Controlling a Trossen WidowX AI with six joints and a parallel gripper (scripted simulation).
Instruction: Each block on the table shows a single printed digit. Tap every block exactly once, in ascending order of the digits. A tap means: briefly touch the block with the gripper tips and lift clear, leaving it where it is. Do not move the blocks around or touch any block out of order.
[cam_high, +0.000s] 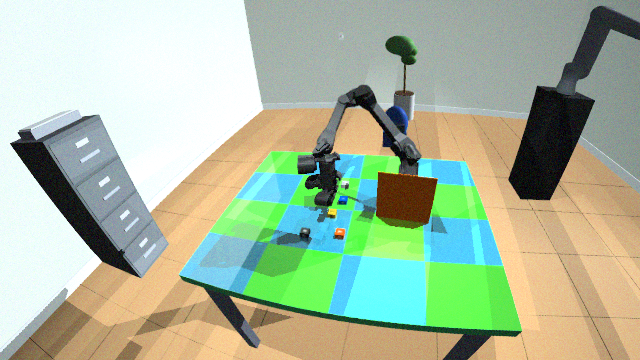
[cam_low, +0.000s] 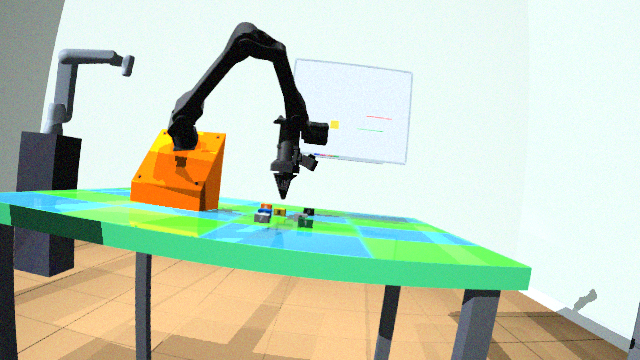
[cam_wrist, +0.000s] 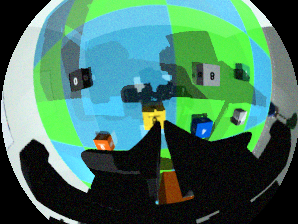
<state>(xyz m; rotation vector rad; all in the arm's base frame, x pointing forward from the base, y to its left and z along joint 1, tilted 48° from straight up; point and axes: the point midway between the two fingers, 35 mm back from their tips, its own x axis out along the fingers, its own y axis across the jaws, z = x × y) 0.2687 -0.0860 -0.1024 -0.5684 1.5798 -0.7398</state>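
Right now the yellow block is 3 cm below my gripper tip, 1 cm to the left of it and 1 cm behind it. Also, from my gripper tip: orange block 11 cm to the left, 5 cm behind, 3 cm below; blue block 8 cm to the right, 4 cm behind, 3 cm below; black block 12 cm to the left, 7 cm ahead, 3 cm below.
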